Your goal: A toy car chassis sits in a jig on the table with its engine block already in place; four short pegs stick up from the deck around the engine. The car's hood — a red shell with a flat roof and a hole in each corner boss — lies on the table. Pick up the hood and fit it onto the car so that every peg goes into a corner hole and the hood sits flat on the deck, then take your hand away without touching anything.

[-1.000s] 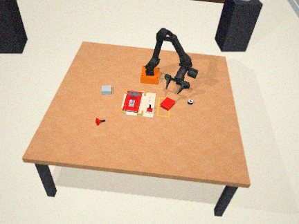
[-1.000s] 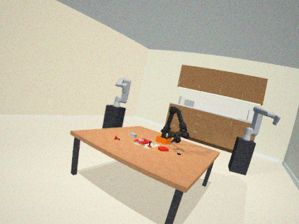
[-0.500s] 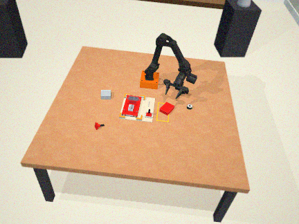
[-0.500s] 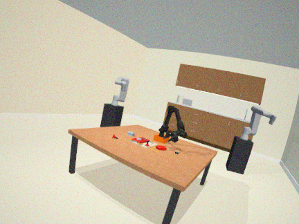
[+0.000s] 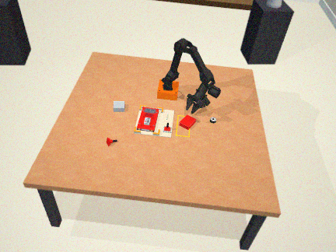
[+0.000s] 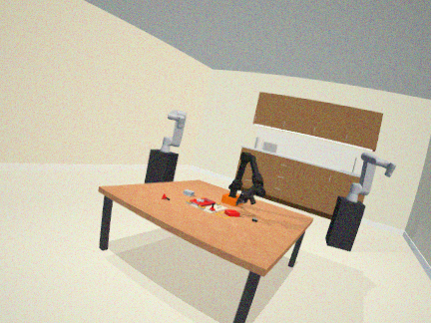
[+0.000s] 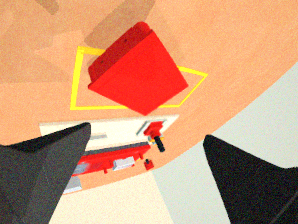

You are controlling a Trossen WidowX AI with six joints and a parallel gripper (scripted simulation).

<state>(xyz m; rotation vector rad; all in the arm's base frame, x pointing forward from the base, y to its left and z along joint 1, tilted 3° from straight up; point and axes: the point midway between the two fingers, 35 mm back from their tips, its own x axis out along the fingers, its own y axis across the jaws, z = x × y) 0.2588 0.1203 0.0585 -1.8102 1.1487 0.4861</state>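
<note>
Now: the red hood 2 cm ahead of my gripper tip, 1 cm to the right of it and 6 cm below it. Also, from my gripper tip: black-and-white part 1 cm ahead, 17 cm to the left, 7 cm below.
</note>
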